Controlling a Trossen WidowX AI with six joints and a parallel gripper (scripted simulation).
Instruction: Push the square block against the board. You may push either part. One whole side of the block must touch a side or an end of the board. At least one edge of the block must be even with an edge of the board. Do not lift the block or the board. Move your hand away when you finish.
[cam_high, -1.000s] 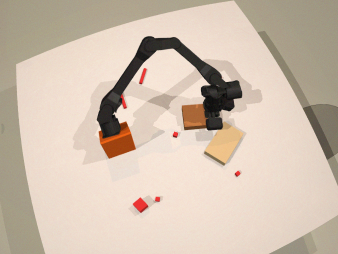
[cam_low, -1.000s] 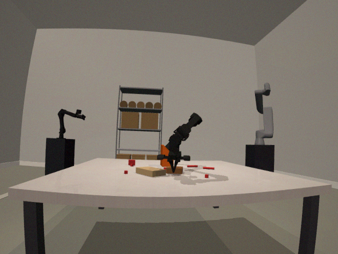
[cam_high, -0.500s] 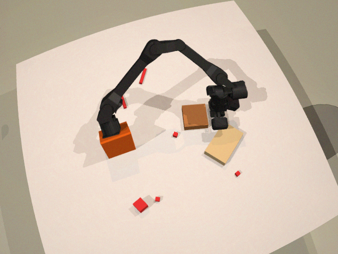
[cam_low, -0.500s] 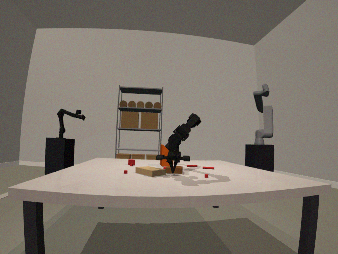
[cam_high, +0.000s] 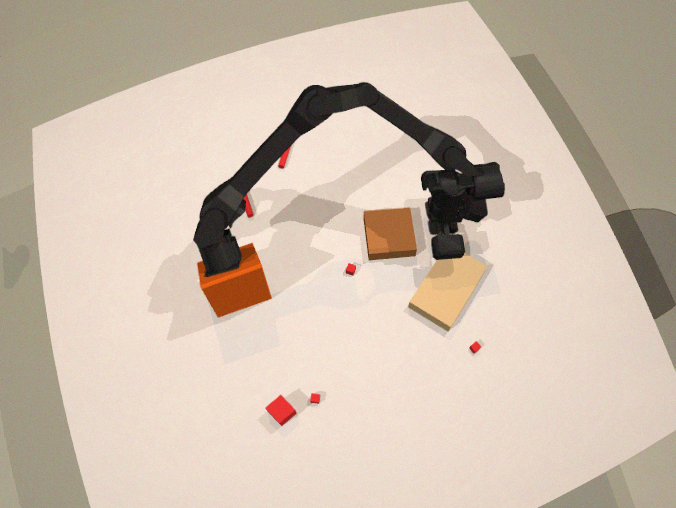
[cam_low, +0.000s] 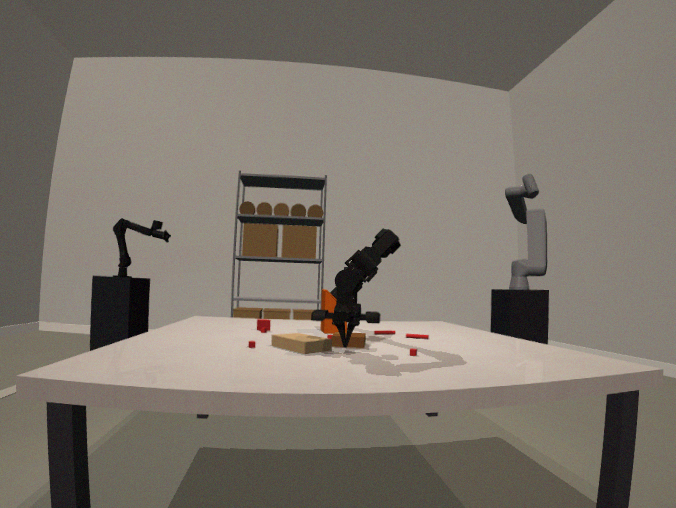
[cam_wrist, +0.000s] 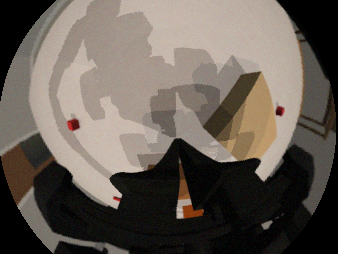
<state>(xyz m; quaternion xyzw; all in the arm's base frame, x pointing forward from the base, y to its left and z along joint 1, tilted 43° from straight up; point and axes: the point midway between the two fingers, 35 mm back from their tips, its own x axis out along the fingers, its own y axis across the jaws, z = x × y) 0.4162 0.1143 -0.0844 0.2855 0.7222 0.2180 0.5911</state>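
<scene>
Now: gripper tip 100 mm past the square brown block, 20 mm to the right of it and 10 mm below it. The rest, counted from my gripper tip: red square 390 mm behind, 290 mm to the right, 10 mm above; pale tan board 10 mm behind, 120 mm to the right, 10 mm above.
</scene>
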